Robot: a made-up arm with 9 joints. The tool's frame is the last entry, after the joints. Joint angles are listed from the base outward.
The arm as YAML. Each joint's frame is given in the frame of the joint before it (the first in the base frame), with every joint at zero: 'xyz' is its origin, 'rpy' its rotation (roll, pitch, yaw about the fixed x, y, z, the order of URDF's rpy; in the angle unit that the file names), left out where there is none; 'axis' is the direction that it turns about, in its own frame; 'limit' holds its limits. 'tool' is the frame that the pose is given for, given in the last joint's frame.
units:
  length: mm
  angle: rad
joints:
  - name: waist
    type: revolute
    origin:
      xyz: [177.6, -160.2, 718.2]
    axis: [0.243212, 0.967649, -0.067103]
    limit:
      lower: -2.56
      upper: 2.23
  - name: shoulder
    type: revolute
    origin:
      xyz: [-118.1, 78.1, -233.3]
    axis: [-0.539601, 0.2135, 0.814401]
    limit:
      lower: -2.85
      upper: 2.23
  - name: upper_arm
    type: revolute
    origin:
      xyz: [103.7, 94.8, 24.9]
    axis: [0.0, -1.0, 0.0]
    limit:
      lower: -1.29
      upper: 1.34
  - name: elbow
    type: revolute
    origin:
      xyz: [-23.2, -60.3, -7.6]
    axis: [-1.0, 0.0, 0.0]
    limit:
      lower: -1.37
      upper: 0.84
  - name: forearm
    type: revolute
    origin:
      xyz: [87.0, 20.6, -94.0]
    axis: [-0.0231, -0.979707, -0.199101]
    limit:
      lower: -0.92
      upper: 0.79
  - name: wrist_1
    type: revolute
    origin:
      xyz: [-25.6, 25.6, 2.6]
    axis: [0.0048, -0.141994, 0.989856]
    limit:
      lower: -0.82
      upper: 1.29
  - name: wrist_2
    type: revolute
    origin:
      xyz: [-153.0, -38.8, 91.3]
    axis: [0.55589, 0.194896, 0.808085]
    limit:
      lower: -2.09
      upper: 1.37
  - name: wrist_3
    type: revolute
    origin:
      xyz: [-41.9, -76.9, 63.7]
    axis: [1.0, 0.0, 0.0]
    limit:
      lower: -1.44
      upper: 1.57
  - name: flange
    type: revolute
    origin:
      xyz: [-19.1, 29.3, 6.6]
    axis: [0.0, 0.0, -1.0]
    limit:
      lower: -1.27
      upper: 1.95
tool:
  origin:
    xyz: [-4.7, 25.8, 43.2]
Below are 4 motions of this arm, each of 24 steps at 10 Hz.
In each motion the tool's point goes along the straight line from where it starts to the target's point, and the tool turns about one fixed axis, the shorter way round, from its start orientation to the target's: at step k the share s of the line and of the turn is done. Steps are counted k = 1, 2, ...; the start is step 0. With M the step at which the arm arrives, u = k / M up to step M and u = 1 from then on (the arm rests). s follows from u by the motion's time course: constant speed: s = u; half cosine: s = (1 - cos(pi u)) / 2; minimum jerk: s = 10 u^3 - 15 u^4 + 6 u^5.
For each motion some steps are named. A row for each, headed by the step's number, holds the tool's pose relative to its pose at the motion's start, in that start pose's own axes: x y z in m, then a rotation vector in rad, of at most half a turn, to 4 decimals.
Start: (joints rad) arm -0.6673 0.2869 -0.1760 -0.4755 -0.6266 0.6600 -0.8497 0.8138 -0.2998
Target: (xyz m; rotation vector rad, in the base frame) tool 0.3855 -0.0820 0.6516 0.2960 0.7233 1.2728
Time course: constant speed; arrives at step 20
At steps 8, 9, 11, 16, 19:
8: 0.0689 -0.0074 -0.0324 0.0697 0.3568 0.1560
9: 0.0776 -0.0083 -0.0365 0.0785 0.4014 0.1755
11: 0.0948 -0.0101 -0.0446 0.0959 0.4907 0.2145
16: 0.1379 -0.0147 -0.0649 0.1395 0.7137 0.3120
19: 0.1637 -0.0175 -0.0771 0.1656 0.8475 0.3704

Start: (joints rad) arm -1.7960 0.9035 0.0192 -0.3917 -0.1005 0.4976 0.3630 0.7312 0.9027
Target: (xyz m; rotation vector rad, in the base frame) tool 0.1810 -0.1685 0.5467 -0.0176 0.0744 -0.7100
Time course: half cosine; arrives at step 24
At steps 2, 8, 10, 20, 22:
2: -0.0037 0.0017 -0.0024 0.0061 0.0115 -0.0154
8: -0.0546 0.0249 -0.0352 0.0901 0.1686 -0.2254
10: -0.0810 0.0369 -0.0522 0.1336 0.2499 -0.3342
20: -0.2039 0.0929 -0.1315 0.3364 0.6291 -0.8413
22: -0.2148 0.0979 -0.1385 0.3544 0.6628 -0.8864

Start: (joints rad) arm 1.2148 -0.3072 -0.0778 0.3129 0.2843 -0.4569 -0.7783 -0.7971 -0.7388
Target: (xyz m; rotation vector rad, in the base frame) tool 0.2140 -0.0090 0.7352 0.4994 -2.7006 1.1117
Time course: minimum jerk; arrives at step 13
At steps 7, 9, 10, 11, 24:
7: 0.0852 -0.1218 0.0929 0.1376 0.8374 0.0942
9: 0.1232 -0.1760 0.1343 0.1989 1.2105 0.1362
10: 0.1364 -0.1950 0.1488 0.2203 1.3410 0.1509
11: 0.1447 -0.2069 0.1578 0.2337 1.4227 0.1601
24: 0.1490 -0.2129 0.1625 0.2406 1.4644 0.1648

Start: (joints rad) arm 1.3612 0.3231 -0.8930 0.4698 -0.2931 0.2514 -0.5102 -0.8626 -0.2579
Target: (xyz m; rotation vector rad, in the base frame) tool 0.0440 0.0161 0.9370 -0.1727 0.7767 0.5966
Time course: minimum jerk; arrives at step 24
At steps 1, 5, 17, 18, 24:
1: 0.0000 0.0001 0.0000 0.0005 -0.0006 -0.0009
5: -0.0002 0.0123 0.0027 0.0437 -0.0575 -0.0880
17: -0.0021 0.1618 0.0359 0.5746 -0.7562 -1.1567
18: -0.0023 0.1711 0.0379 0.6076 -0.7996 -1.2231
24: -0.0025 0.1908 0.0423 0.6778 -0.8919 -1.3644

